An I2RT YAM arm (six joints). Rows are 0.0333 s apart.
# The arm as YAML. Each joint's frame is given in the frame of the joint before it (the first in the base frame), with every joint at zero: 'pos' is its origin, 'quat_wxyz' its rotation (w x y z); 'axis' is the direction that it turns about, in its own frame. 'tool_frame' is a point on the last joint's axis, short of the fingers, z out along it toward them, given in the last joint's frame.
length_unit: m
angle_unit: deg
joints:
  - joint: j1
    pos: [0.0, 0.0, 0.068]
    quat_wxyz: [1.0, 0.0, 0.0, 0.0]
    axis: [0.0, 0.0, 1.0]
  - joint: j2
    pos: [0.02, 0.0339, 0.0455]
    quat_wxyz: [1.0, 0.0, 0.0, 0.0]
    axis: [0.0, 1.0, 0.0]
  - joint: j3
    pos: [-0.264, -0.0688, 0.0]
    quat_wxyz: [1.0, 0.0, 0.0, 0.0]
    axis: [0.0, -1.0, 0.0]
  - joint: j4
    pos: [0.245, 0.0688, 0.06]
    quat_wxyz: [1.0, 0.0, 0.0, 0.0]
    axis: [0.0, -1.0, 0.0]
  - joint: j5
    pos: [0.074, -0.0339, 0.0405]
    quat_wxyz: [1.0, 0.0, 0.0, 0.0]
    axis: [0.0, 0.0, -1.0]
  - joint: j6
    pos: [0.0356, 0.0, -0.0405]
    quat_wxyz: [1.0, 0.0, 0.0, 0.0]
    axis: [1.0, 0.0, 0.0]
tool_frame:
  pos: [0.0, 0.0, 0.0]
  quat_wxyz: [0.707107, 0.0, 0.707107, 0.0]
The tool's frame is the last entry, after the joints.
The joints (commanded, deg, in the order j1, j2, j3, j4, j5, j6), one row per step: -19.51, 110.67, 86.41, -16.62, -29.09, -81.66; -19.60, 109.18, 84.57, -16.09, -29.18, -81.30; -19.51, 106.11, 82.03, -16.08, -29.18, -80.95; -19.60, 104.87, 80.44, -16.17, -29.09, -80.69; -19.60, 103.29, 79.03, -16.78, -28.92, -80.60; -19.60, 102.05, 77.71, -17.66, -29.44, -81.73; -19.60, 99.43, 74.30, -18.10, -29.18, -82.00; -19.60, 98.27, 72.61, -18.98, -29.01, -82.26; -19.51, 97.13, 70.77, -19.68, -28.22, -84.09; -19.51, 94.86, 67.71, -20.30, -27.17, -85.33; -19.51, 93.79, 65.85, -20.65, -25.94, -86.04; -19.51, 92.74, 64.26, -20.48, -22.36, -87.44; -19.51, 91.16, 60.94, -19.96, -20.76, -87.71; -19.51, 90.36, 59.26, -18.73, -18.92, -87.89; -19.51, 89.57, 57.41, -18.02, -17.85, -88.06
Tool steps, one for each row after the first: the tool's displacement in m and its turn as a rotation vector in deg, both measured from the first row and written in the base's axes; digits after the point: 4 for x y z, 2 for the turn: -0.0064, 0.0016, 0.0011, 0.28, -0.10, -0.23; -0.0178, 0.0064, 0.0084, 0.37, -0.53, -0.33; -0.0240, 0.0078, 0.0078, 0.67, -0.03, -0.64; -0.0310, 0.0102, 0.0097, 0.78, 0.44, -0.83; -0.0374, 0.0128, 0.0094, 0.54, 0.96, 0.21; -0.0507, 0.0174, 0.0065, 0.58, 2.11, 0.18; -0.0578, 0.0198, 0.0031, 0.75, 3.42, 0.21; -0.0648, 0.0225, -0.0012, -0.69, 4.48, 0.84; -0.0771, 0.0262, -0.0055, -1.83, 5.78, 0.88; -0.0840, 0.0279, -0.0101, -2.79, 7.02, 0.50; -0.0898, 0.0278, -0.0133, -6.10, 8.05, -1.08; -0.1003, 0.0306, -0.0222, -6.98, 9.61, -1.91; -0.1045, 0.0309, -0.0257, -8.46, 9.77, -3.09; -0.1098, 0.0321, -0.0307, -9.20, 10.38, -3.67
